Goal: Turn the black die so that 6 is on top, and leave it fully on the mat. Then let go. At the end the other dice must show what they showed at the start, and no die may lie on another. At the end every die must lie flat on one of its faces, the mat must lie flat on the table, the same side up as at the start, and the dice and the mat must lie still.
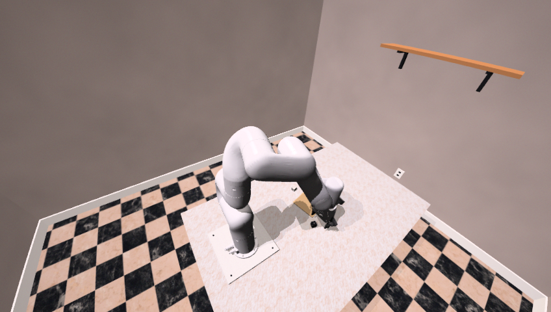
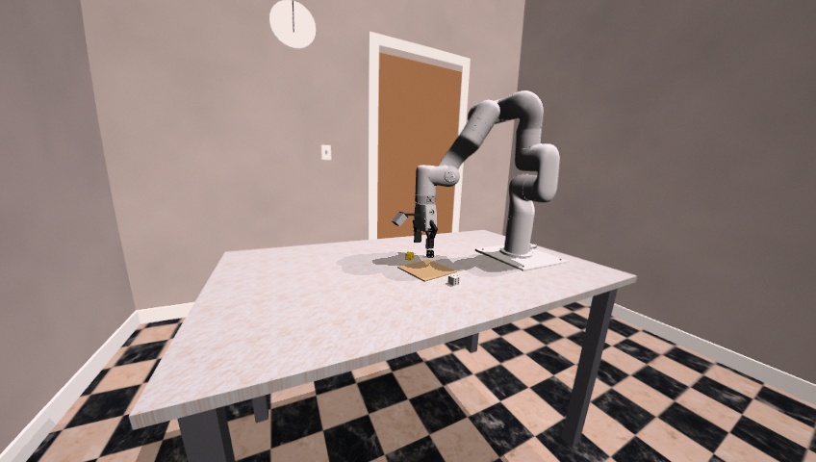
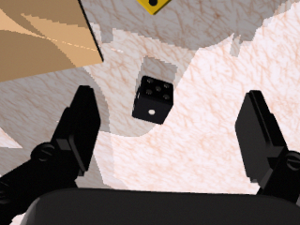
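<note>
My hand is 30 mm past the black die, 10 mm to the right of it and 40 mm above it. Also, from my hand: white die: 20 mm ahead, 260 mm to the left, 40 mm below; then tan mat: 50 mm ahead, 130 mm to the left, 50 mm below; then yellow die: 60 mm ahead, 10 mm to the left, 40 mm below.
</note>
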